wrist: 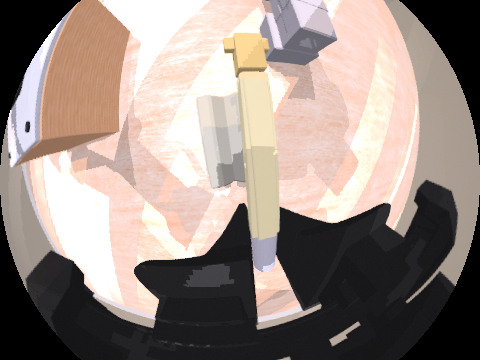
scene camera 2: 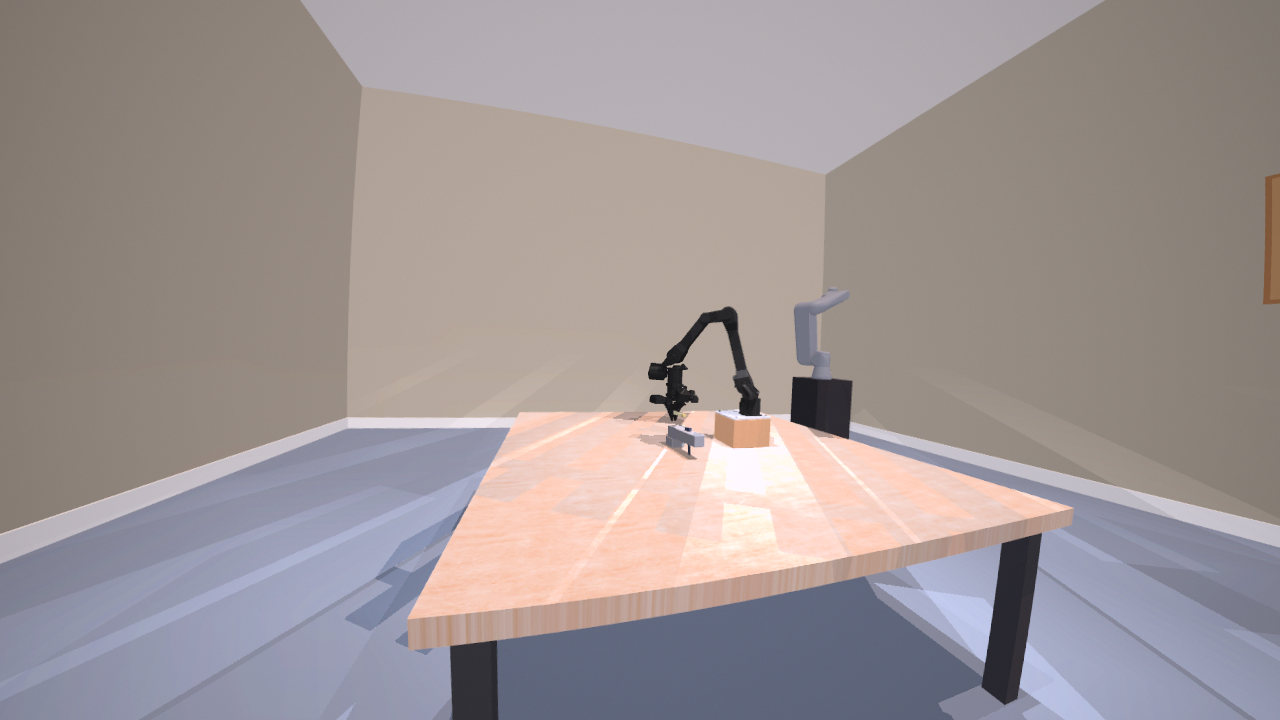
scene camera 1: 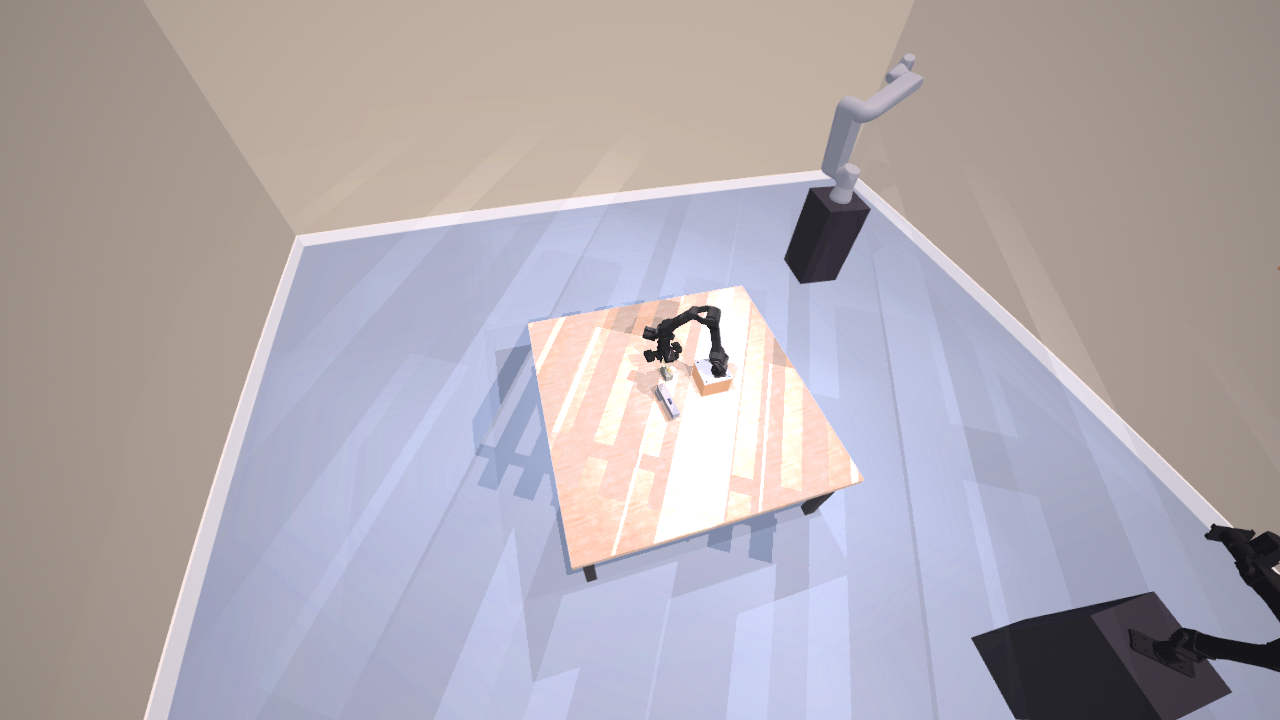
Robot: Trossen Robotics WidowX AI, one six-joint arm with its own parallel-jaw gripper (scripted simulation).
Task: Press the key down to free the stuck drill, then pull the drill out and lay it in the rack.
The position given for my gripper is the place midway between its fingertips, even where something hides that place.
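My gripper point(scene camera 2: 673, 420) is visible. The gripper point(wrist: 251, 207) is visible too and holds a drill point(wrist: 258, 133).
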